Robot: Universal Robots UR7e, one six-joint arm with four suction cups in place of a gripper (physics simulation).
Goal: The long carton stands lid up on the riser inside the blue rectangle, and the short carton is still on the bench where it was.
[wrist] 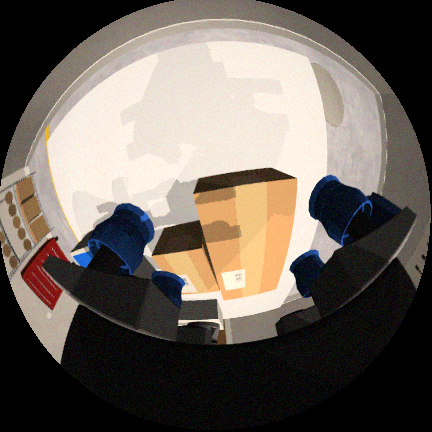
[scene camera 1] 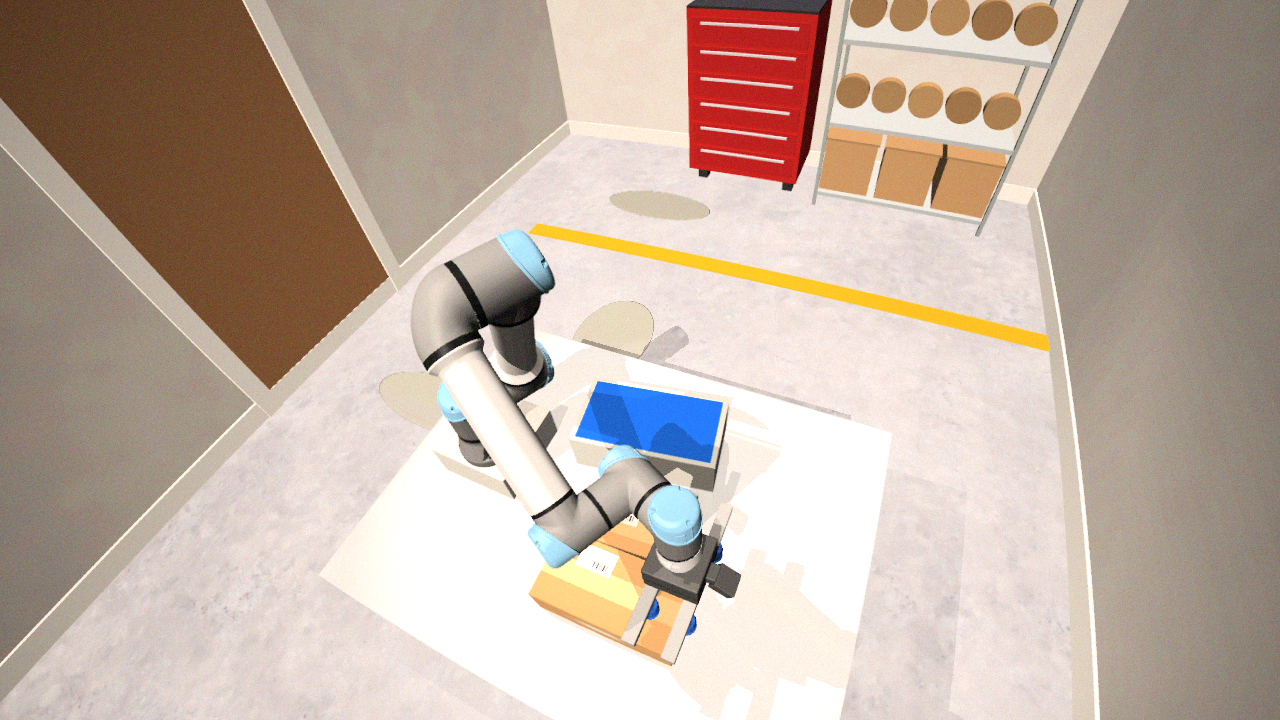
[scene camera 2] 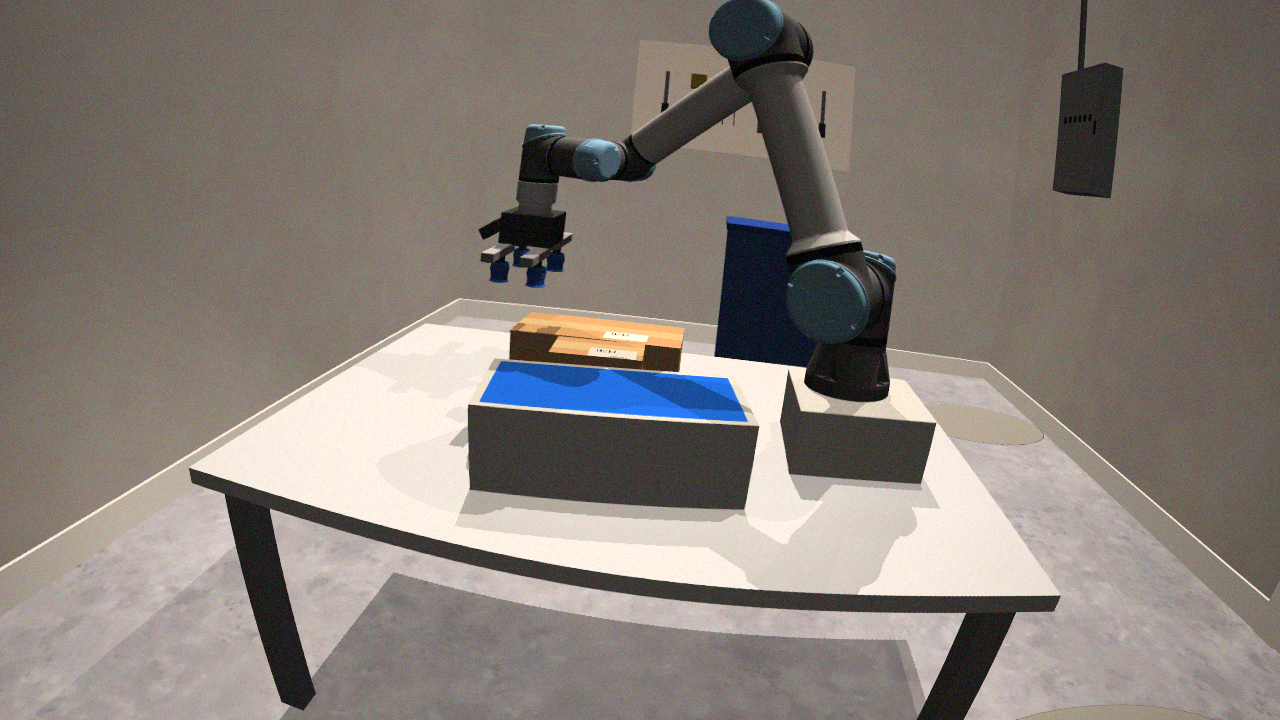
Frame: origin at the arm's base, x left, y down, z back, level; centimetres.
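Seen in the pictures: end effector, tool point: [wrist: 236,252] [scene camera 2: 527,274]; arm's base, origin of the base link: [wrist: 203,324] [scene camera 2: 846,387].
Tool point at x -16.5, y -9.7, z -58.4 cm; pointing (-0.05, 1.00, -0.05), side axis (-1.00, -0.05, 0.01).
Observation:
Pixels of each thing's top centre, then the offset from my tool point to it. Level surfaces: height alone.
- long carton, middle of its top: [scene camera 2: 599,328] [wrist: 252,262] [scene camera 1: 612,588] dx -4.0, dy +9.9, dz +13.9 cm
- short carton, middle of its top: [scene camera 2: 598,347] [wrist: 188,276] [scene camera 1: 630,526] dx +9.5, dy +9.9, dz +15.9 cm
- riser, middle of its top: [scene camera 2: 613,389] [scene camera 1: 650,419] dx +35.9, dy +7.9, dz +22.3 cm
- blue rectangle, middle of its top: [scene camera 2: 613,389] [scene camera 1: 650,419] [wrist: 117,291] dx +35.9, dy +7.9, dz +22.3 cm
- white bench, its level: dy +19.9 cm
The long carton [scene camera 1: 586,591] [scene camera 2: 554,321] [wrist: 257,235] lies on the bench, a pale tape band and a white label on its upper face. The short carton [scene camera 1: 626,535] [scene camera 2: 572,344] [wrist: 172,265] lies on the bench close beside it, on the riser's side, and is lower. The riser [scene camera 1: 698,476] [scene camera 2: 608,456] bears the blue rectangle [scene camera 1: 698,411] [scene camera 2: 617,394] [wrist: 82,259], with no carton on it. My suction gripper [scene camera 1: 682,592] [scene camera 2: 528,267] [wrist: 232,250] is open, holding nothing. Its four blue cups hang in the air above the long carton's end away from the labels.
The white bench [scene camera 1: 447,573] [scene camera 2: 340,447] carries the arm's base block [scene camera 2: 854,447], beside the riser. A red drawer cabinet [scene camera 1: 742,94] [wrist: 45,275] and a shelf rack [scene camera 1: 944,51] stand by the far wall.

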